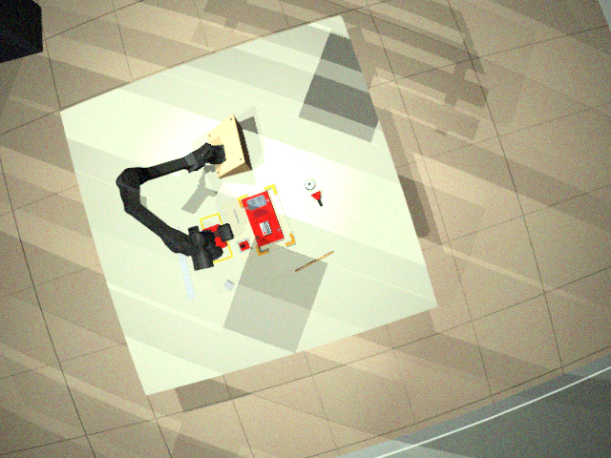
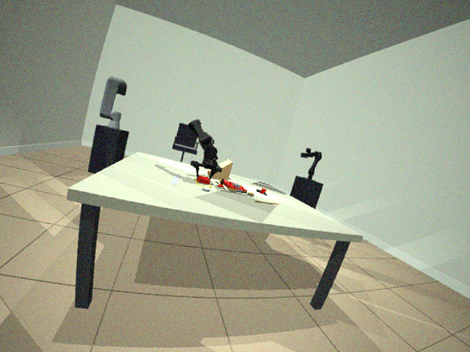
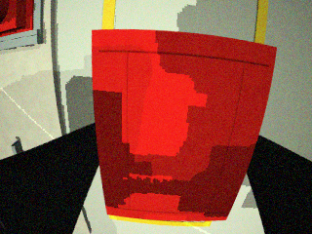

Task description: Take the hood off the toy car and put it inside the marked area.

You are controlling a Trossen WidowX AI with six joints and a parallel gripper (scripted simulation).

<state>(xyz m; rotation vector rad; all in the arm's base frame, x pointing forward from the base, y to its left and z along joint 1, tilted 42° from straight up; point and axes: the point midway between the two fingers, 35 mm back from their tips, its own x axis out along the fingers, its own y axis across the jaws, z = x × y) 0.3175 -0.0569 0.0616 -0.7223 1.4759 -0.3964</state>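
The red hood lies 10 mm above my gripper tip. The rest, counted from my gripper tip: thin wooden rod 150 mm ahead, 380 mm to the left, 10 mm below; pale ruler 80 mm ahead, 150 mm to the right, 20 mm below.
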